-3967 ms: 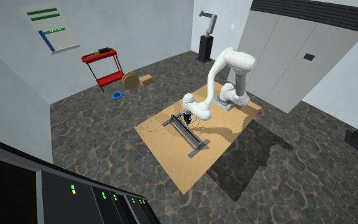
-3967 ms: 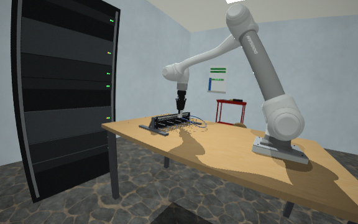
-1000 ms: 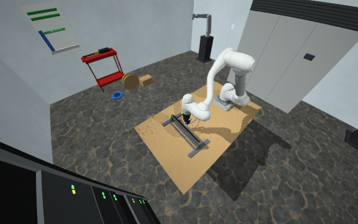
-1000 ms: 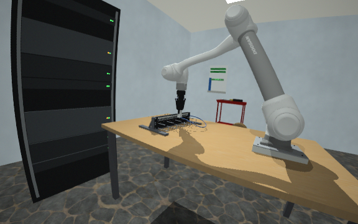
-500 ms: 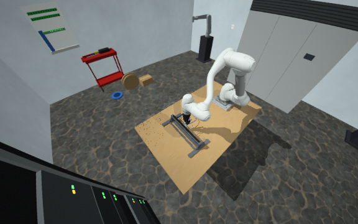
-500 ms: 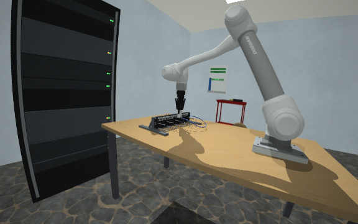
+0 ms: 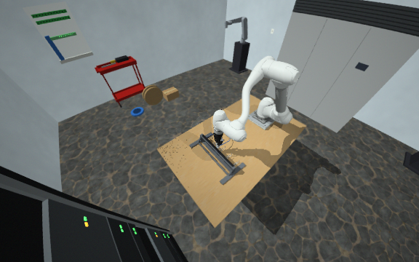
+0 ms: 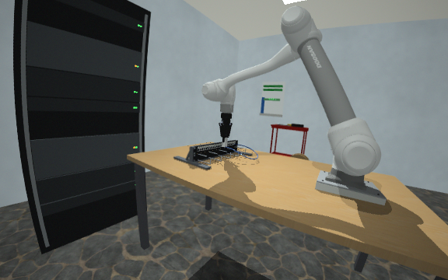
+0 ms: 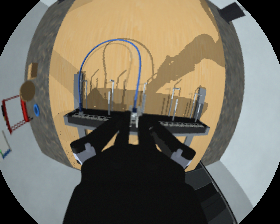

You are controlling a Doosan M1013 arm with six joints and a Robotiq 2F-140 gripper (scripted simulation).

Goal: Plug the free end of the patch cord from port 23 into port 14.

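My gripper is now 10 mm short of the free end of patch cord and 30 mm above it.
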